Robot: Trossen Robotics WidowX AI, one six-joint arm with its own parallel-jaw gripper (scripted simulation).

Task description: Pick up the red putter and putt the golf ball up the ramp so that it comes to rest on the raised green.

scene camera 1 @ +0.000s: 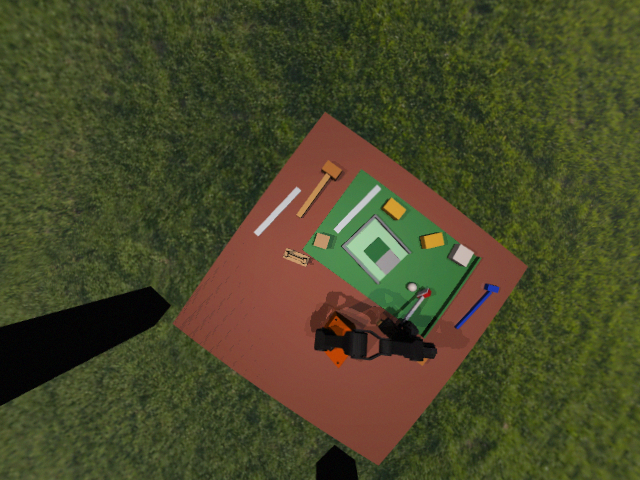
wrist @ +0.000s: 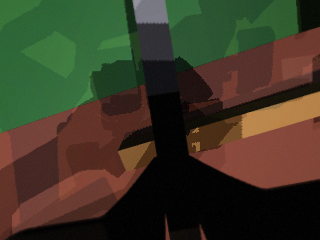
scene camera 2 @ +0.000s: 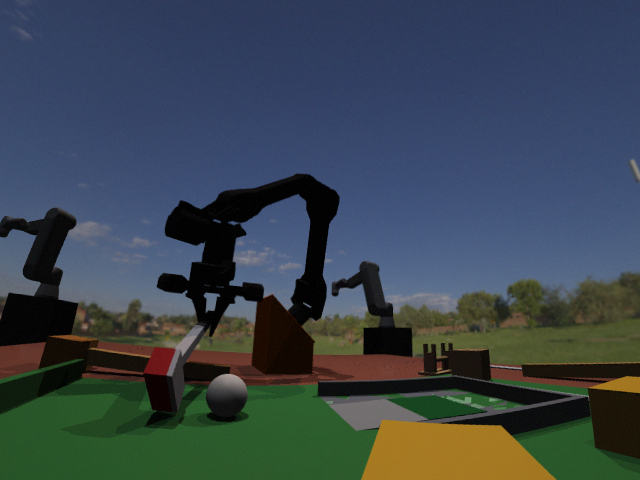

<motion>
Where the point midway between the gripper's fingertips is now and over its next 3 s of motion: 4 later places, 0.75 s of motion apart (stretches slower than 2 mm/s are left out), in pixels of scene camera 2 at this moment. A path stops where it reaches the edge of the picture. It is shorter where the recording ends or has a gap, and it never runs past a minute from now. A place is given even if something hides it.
The gripper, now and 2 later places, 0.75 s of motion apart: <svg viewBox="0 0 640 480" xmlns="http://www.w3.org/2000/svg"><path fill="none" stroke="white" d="M206 336L206 337L267 324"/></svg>
</motion>
